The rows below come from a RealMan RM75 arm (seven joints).
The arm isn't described. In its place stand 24 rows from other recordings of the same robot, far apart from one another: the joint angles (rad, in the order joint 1, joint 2, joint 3, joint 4, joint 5, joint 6, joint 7), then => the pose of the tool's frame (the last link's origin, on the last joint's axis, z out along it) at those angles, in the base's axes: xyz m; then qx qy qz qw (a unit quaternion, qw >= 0).
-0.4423, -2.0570, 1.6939, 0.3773, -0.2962, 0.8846, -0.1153 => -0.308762, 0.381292, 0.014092, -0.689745, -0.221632, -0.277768, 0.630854
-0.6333, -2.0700, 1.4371, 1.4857, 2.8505, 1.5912, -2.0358 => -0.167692, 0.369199, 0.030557, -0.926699, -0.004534, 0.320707, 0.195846
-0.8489, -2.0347, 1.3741, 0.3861, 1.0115, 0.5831, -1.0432 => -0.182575, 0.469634, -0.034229, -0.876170, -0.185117, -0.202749, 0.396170
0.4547, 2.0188, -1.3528, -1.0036, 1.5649, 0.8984, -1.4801 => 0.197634, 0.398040, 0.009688, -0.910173, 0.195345, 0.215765, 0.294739
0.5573, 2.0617, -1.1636, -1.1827, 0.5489, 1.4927, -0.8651 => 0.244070, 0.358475, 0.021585, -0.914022, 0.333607, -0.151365, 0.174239
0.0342, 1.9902, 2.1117, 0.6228, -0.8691, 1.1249, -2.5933 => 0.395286, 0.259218, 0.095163, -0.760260, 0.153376, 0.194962, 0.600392
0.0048, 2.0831, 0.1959, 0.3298, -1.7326, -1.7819, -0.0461 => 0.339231, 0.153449, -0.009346, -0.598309, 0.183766, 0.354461, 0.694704
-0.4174, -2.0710, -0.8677, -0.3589, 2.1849, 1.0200, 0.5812 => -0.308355, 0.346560, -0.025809, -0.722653, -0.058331, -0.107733, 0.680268
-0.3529, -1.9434, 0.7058, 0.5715, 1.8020, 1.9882, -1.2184 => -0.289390, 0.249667, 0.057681, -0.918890, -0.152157, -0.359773, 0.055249
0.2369, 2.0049, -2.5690, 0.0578, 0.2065, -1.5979, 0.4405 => 0.354504, 0.182870, -0.040803, -0.893697, 0.173590, 0.296430, 0.288619
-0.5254, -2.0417, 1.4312, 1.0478, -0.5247, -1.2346, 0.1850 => -0.271245, 0.356298, -0.019961, -0.773998, -0.561355, 0.144733, 0.254677
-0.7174, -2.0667, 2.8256, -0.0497, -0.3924, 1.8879, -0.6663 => -0.191889, 0.282108, -0.047160, -0.871527, -0.007749, -0.488305, 0.044034
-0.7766, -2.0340, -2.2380, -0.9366, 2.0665, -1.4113, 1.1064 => -0.148505, 0.416866, 0.033897, -0.938352, -0.267978, -0.167596, 0.139979
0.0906, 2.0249, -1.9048, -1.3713, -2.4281, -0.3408, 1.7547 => 0.234440, 0.325541, -0.041945, -0.898281, -0.099727, -0.104648, 0.414964
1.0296, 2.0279, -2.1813, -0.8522, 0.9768, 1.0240, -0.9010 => 0.119283, 0.353991, -0.140069, -0.963970, -0.075228, -0.250889, 0.046450
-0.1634, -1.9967, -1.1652, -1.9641, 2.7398, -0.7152, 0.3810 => -0.079254, 0.303465, 0.003388, -0.907634, -0.075632, -0.103189, 0.399790
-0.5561, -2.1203, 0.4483, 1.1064, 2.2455, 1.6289, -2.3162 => -0.257937, 0.350908, 0.083849, -0.791893, -0.532037, -0.241098, 0.178083
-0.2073, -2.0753, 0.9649, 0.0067, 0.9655, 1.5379, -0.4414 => -0.351252, 0.212746, -0.030394, -0.776665, -0.240239, -0.357249, 0.459836
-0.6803, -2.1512, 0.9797, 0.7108, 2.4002, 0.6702, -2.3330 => -0.265158, 0.429446, -0.024727, -0.796666, -0.466367, -0.071666, 0.377743
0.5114, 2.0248, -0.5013, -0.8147, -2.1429, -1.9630, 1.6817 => 0.262796, 0.294874, 0.060191, -0.920897, 0.294731, 0.254544, 0.017044
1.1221, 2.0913, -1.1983, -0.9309, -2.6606, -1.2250, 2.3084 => 0.054241, 0.457025, -0.019323, -0.955966, 0.119938, -0.110496, 0.243996
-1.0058, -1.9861, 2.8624, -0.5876, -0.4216, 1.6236, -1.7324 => -0.200622, 0.420579, 0.057380, -0.866176, -0.370980, -0.305745, 0.136503
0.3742, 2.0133, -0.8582, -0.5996, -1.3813, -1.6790, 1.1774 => 0.259450, 0.307941, 0.050504, -0.863610, 0.136410, 0.435245, 0.214785
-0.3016, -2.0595, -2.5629, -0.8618, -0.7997, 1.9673, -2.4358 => -0.324882, 0.217183, 0.036203, 0.688844, 0.709760, 0.129211, 0.070987
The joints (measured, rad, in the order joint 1, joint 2, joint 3, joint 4, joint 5, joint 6, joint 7), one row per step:
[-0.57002, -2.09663, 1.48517, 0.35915, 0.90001, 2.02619, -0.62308]
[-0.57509, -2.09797, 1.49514, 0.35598, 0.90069, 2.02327, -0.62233]
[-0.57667, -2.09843, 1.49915, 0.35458, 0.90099, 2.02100, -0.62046]
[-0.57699, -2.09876, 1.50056, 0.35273, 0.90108, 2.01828, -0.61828]
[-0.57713, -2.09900, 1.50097, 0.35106, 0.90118, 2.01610, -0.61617]
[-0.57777, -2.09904, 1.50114, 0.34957, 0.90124, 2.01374, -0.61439]
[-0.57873, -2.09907, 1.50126, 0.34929, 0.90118, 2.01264, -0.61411]
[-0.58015, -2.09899, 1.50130, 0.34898, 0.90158, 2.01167, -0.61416]
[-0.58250, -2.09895, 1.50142, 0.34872, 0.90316, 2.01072, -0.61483]
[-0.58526, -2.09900, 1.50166, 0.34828, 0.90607, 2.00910, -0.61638]
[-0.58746, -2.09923, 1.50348, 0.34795, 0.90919, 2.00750, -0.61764]
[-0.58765, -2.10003, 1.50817, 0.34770, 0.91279, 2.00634, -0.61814]
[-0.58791, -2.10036, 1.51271, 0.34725, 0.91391, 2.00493, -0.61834]
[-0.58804, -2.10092, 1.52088, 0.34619, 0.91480, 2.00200, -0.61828]
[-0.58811, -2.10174, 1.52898, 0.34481, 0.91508, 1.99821, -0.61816]
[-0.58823, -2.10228, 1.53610, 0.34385, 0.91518, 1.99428, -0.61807]
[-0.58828, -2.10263, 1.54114, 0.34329, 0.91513, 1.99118, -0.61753]
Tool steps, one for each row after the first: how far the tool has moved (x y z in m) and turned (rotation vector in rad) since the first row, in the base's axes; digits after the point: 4 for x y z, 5 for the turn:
[0.0012, -0.0004, -0.0021, -0.00825, 0.00645, -0.00574]
[0.0014, -0.0005, -0.0030, -0.00977, 0.00969, -0.00715]
[0.0013, -0.0004, -0.0036, -0.00902, 0.01201, -0.00528]
[0.0011, -0.0003, -0.0041, -0.00764, 0.01358, -0.00326]
[0.0010, 0.0000, -0.0044, -0.00614, 0.01530, -0.00154]
[0.0012, 0.0002, -0.0046, -0.00576, 0.01602, -0.00158]
[0.0015, 0.0005, -0.0047, -0.00585, 0.01709, -0.00223]
[0.0020, 0.0008, -0.0050, -0.00717, 0.01909, -0.00426]
[0.0025, 0.0011, -0.0055, -0.01000, 0.02261, -0.00649]
[0.0029, 0.0011, -0.0062, -0.01384, 0.02684, -0.00925]
[0.0030, 0.0003, -0.0074, -0.01966, 0.03193, -0.01231]
[0.0030, -0.0002, -0.0083, -0.02361, 0.03568, -0.01396]
[0.0029, -0.0010, -0.0098, -0.02974, 0.04189, -0.01573]
[0.0029, -0.0017, -0.0114, -0.03547, 0.04803, -0.01628]
[0.0028, -0.0023, -0.0128, -0.04003, 0.05382, -0.01657]
[0.0028, -0.0026, -0.0137, -0.04257, 0.05798, -0.01672]

